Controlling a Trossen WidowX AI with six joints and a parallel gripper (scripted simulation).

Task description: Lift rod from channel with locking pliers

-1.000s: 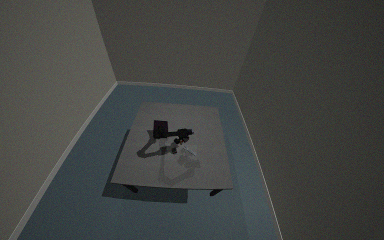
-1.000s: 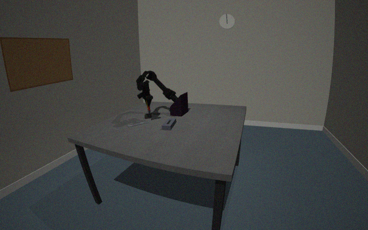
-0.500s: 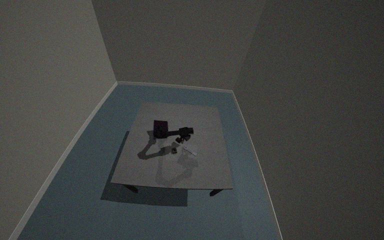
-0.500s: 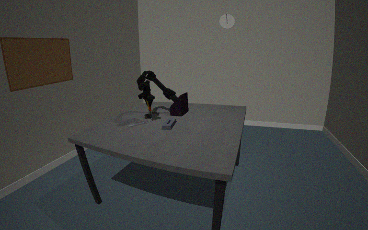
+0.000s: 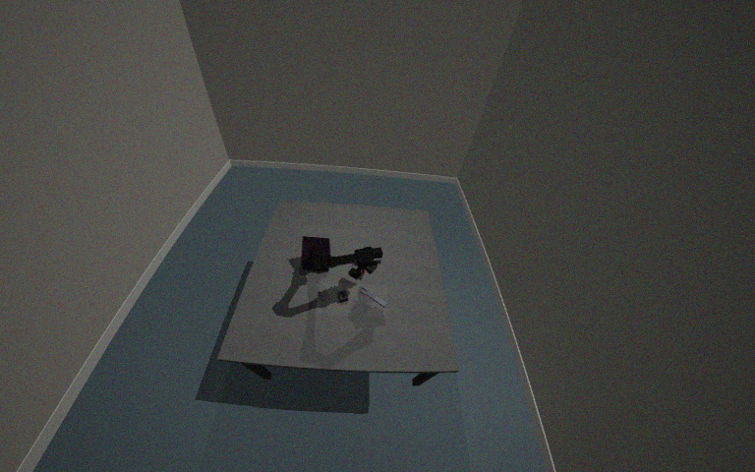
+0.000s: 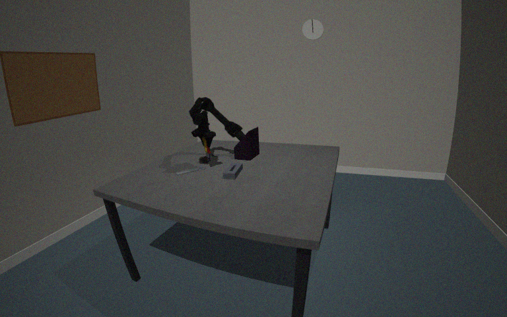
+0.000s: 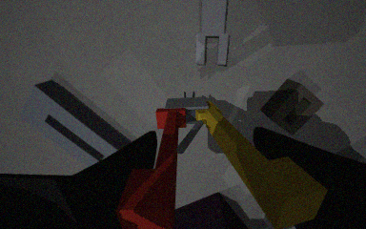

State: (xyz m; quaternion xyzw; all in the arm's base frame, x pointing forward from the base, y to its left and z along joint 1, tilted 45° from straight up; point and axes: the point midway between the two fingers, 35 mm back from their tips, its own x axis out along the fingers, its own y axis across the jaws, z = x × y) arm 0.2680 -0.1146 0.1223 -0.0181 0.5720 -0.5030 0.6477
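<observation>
Right now the channel block is 7 cm ahead of my gripper tip, 19 cm to the left of it and 12 cm below it. The rest, counted from my gripper tip: yellow handle (1 cm behind, 1 cm to the right); holster block (11 cm behind, 9 cm to the right, 13 cm below).
</observation>
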